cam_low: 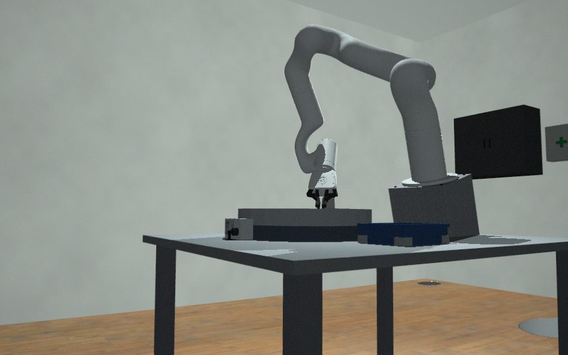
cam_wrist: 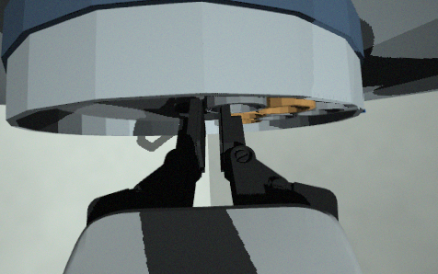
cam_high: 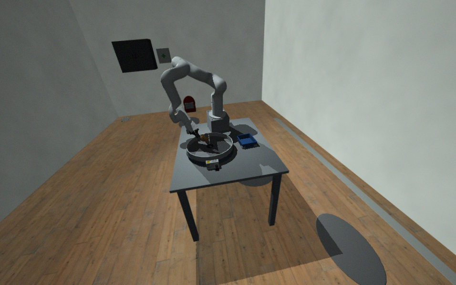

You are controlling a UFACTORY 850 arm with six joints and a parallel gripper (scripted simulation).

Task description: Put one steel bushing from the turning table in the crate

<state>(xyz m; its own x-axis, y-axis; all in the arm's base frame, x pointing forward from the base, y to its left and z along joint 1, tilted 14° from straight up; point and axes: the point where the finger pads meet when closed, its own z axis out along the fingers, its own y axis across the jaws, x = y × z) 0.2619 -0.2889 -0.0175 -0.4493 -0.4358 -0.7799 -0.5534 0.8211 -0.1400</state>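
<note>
My gripper is now 44 cm to the right of the blue crate, 17 cm short of it and 8 cm above it. The rest, counted from my hand: round turning table (17 cm ahead, 8 cm to the left, 6 cm below).
</note>
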